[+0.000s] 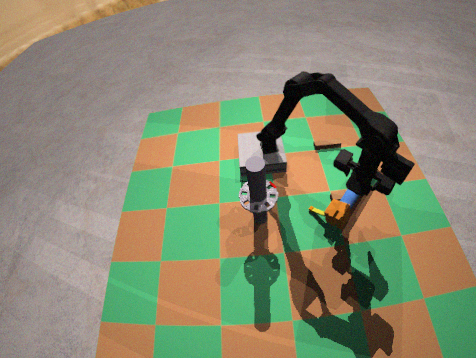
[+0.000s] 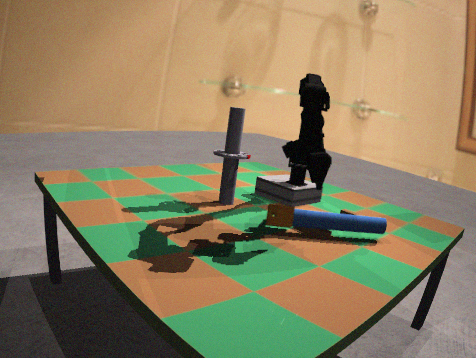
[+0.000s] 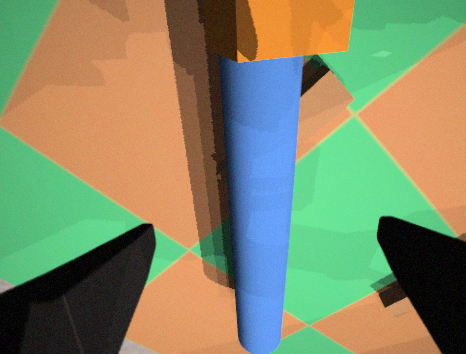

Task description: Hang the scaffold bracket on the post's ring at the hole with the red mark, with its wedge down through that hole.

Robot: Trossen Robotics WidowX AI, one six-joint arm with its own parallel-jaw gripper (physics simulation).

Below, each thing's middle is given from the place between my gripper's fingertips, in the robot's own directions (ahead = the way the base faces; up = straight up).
Labels:
The scaffold bracket (image 2: 284,216) is 4 cm behind my hand, 3 cm to the left of it and 10 cm below it. From my hand the other things lie so: grey post (image 1: 255,166) 4 cm behind, 33 cm to the right, 2 cm above.

